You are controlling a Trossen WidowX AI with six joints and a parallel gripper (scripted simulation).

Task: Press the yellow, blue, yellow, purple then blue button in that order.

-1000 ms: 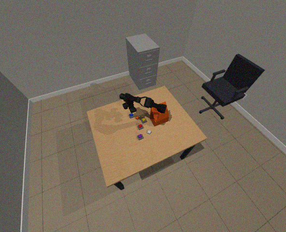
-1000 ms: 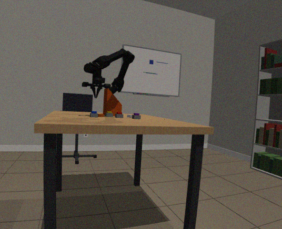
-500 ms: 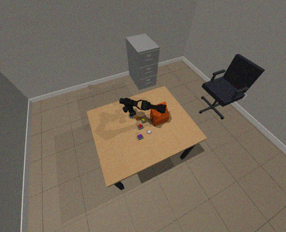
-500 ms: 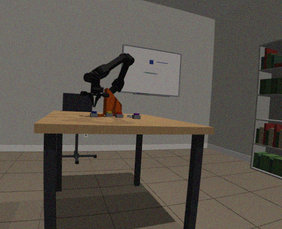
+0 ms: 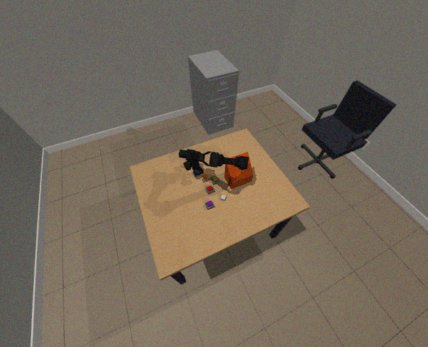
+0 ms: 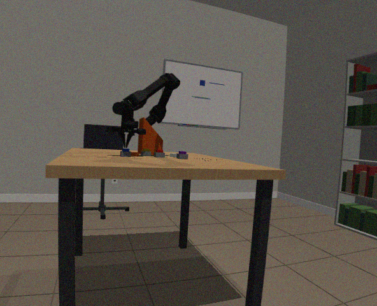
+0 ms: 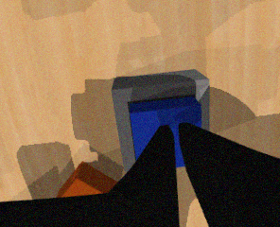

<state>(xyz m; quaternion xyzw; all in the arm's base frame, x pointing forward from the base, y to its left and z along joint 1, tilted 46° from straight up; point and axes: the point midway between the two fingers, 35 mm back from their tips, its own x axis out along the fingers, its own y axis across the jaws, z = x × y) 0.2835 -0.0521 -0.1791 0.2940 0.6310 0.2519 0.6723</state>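
The blue button lies 1 cm below my gripper tip and 1 cm behind it. The rest, counted from my gripper tip: red button (19 cm to the left, 3 cm behind, 1 cm below); small orange block (6 cm to the left, 5 cm behind, 3 cm below); yellow button (13 cm to the left, 10 cm behind, 1 cm below).
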